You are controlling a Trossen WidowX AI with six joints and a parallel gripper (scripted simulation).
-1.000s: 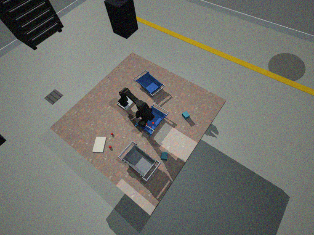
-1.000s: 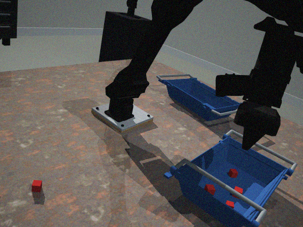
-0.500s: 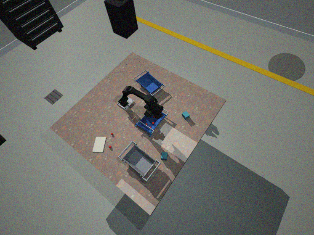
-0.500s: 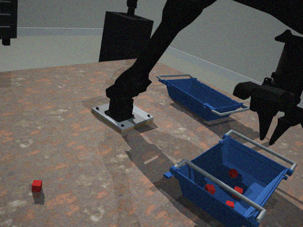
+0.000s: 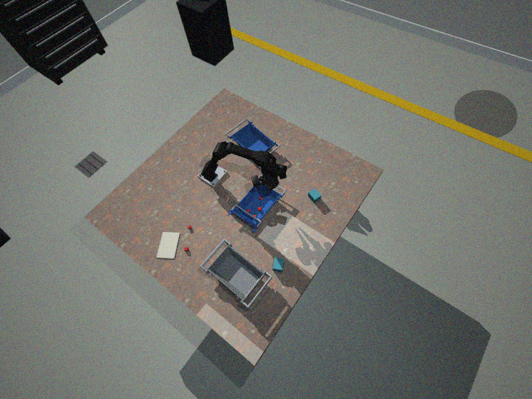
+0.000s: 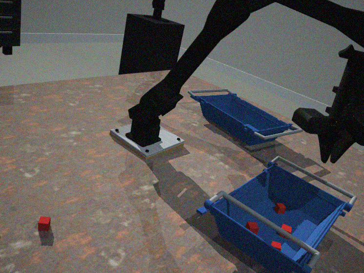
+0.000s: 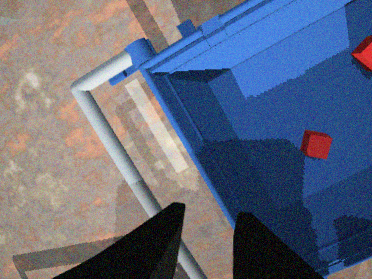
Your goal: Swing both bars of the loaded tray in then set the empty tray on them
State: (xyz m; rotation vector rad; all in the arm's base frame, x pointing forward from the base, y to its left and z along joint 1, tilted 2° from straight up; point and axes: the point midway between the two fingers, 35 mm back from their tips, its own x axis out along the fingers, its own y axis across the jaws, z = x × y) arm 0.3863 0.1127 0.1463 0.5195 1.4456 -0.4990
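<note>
Right now my gripper tip is 320 mm past the blue tray, 240 mm to the right of it and 80 mm above it. The rest, counted from my gripper tip: white slab: 290 mm behind, 580 mm to the right, 120 mm below.
</note>
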